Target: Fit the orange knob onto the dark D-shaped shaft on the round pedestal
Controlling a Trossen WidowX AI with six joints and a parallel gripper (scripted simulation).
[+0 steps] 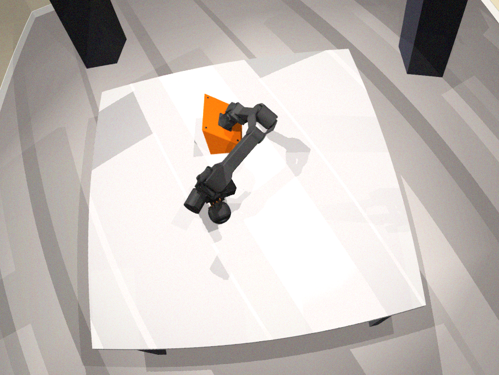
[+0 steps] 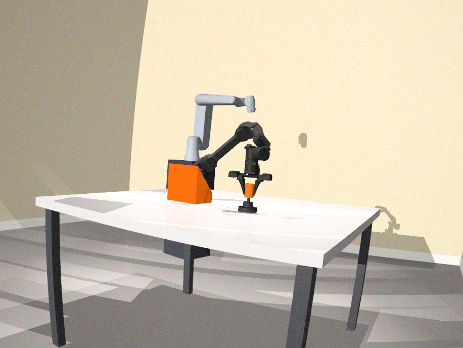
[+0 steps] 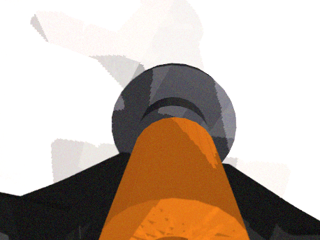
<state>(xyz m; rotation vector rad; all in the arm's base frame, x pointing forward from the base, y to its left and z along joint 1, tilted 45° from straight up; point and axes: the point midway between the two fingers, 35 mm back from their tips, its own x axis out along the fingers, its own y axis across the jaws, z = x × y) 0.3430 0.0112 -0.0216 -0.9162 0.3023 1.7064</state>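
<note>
My gripper tip is now 2 cm below the orange knob. The rest, counted from my gripper tip: dark round pedestal 4 cm below.
</note>
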